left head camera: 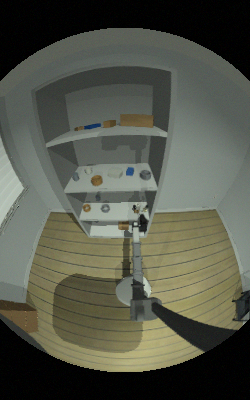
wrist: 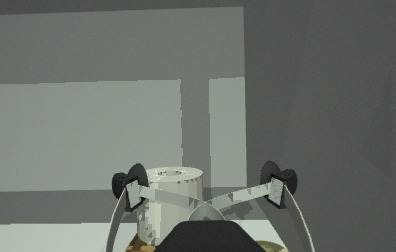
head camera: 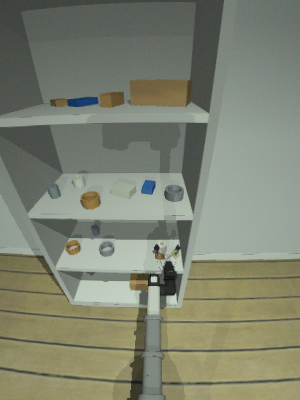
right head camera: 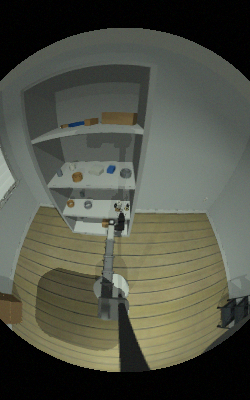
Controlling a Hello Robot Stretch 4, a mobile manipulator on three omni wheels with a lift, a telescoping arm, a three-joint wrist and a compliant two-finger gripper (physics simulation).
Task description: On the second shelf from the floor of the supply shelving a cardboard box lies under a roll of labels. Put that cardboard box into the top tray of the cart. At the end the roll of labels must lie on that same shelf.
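Places are measured from the robot's base along level axes (x ahead, y left, z up), in metres.
Pixels of known places: gripper, fingertip midpoint: (left head camera: 140,204) (wrist: 203,177) (head camera: 167,245) (right head camera: 121,203).
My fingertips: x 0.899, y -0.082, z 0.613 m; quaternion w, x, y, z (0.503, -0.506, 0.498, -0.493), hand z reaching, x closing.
Note:
For each thing: its middle in the pictures, then the offset to it from my fingertips. "spot": a spot on its surface instead. Level surfaces: height alone.
- floor, surface height: dz -0.108 m
- small brown cardboard box, body centre: (wrist: 168,250) (head camera: 160,251) dx +0.013, dy +0.041, dz -0.083 m
- yellowish ring, surface spot: (wrist: 270,246) spot: dx +0.020, dy -0.071, dz -0.083 m
- orange ring, body centre: (head camera: 73,247) dx +0.027, dy +0.660, dz -0.083 m
- grey ring, body centre: (head camera: 106,248) dx +0.027, dy +0.414, dz -0.084 m
- shelving's right side panel, surface spot: (head camera: 199,220) spot: dx -0.116, dy -0.140, dz +0.316 m
On the second shelf from the floor (head camera: 127,259), at the right, a white roll of labels (head camera: 161,246) (wrist: 165,217) stands upright on a small brown cardboard box (head camera: 159,255) (wrist: 139,244). The wrist view shows a small part of the box at the bottom edge; the rest is hidden. My gripper (head camera: 166,248) (left head camera: 140,208) (right head camera: 121,205) (wrist: 203,177) is open. Its left fingertip overlaps the left edge of the roll in the wrist view, and the right fingertip is well to the right of the roll. I cannot tell whether a finger touches the roll.
A yellowish ring (wrist: 270,246) lies right of the box. An orange ring (head camera: 73,251) and a grey ring (head camera: 106,253) lie further left. The shelving's right side panel (head camera: 199,220) stands close on the right. A dark tray unit, possibly the cart (right head camera: 227,316), shows at the far right.

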